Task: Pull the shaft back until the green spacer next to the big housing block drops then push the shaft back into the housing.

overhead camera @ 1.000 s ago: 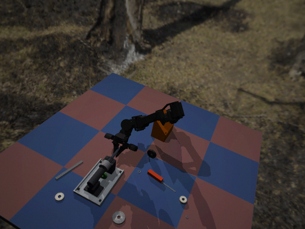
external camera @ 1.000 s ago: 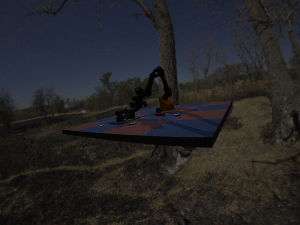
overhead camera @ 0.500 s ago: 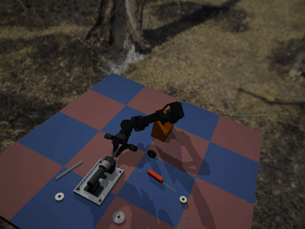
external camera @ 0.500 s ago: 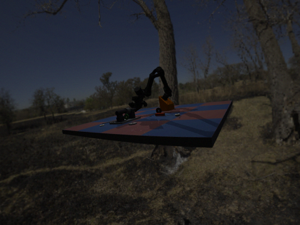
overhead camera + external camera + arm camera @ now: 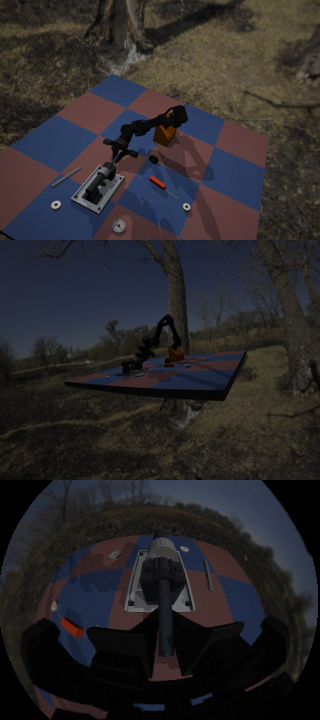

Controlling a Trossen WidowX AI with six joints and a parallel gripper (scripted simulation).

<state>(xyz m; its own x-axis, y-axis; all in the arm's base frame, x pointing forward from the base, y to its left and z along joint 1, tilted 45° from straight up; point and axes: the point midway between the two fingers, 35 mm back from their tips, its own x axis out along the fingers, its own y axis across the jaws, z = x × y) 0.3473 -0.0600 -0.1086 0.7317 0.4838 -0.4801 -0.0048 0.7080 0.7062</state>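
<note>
My gripper tip is 11 cm short of the green spacer and 2 cm above it. Round my gripper tip: dark shaft: 3 cm ahead, 2 cm above; then grey bar: 15 cm ahead, 17 cm to the right, 5 cm below; then black wheel: 16 cm behind, 16 cm to the left, 3 cm below.
</note>
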